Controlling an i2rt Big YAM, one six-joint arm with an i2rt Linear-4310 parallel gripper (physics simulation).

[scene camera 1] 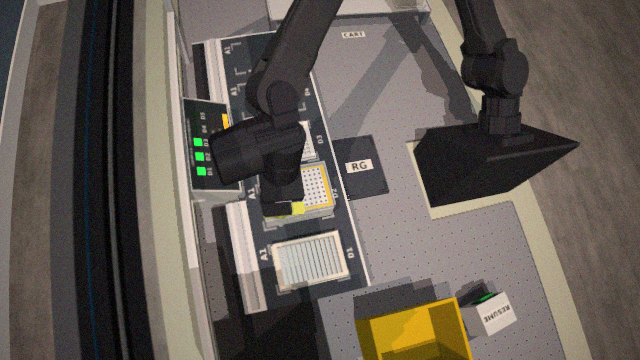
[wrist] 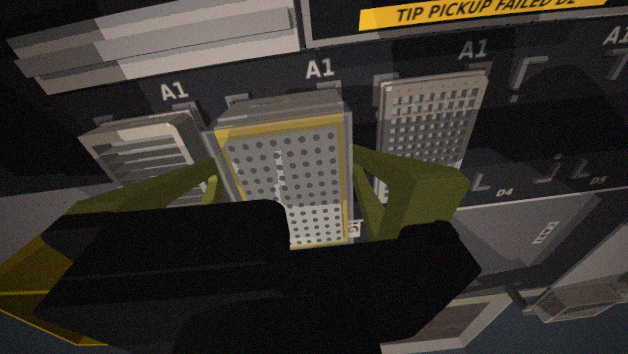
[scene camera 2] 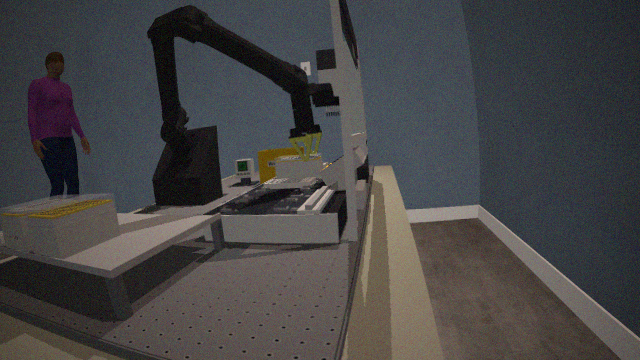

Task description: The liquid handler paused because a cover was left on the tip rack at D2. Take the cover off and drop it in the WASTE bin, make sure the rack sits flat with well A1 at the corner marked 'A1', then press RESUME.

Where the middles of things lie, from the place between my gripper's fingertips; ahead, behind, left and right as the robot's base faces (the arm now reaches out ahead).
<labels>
Right now my hand is 170 mm past the yellow WASTE bin [scene camera 1: 439, 322], 320 mm to the right of it and 40 mm above it. The rest, counted from my hand: RESUME button box [scene camera 1: 483, 314]: 340 mm behind, 320 mm to the left, 60 mm below.
</labels>
